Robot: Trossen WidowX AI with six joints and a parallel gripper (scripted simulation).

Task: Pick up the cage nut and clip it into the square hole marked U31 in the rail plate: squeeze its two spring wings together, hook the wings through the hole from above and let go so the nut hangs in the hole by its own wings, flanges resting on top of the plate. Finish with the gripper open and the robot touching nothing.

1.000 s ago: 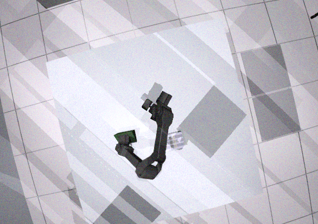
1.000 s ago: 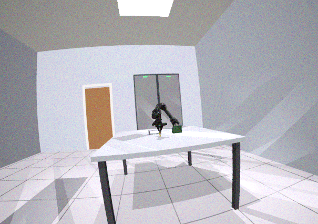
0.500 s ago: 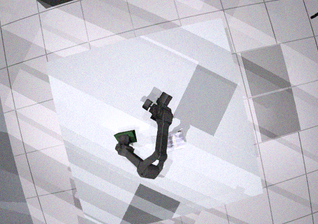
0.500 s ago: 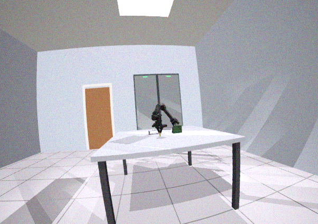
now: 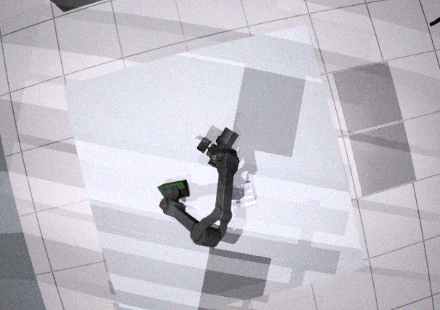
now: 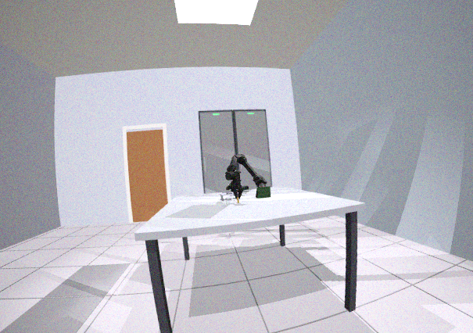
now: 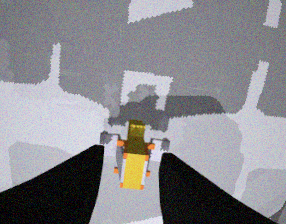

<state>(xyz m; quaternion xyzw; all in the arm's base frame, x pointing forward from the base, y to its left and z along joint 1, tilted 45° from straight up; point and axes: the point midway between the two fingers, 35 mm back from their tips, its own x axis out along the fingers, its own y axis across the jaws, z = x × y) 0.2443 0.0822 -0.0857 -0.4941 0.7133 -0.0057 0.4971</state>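
My gripper tip is 10 mm above the cage nut.
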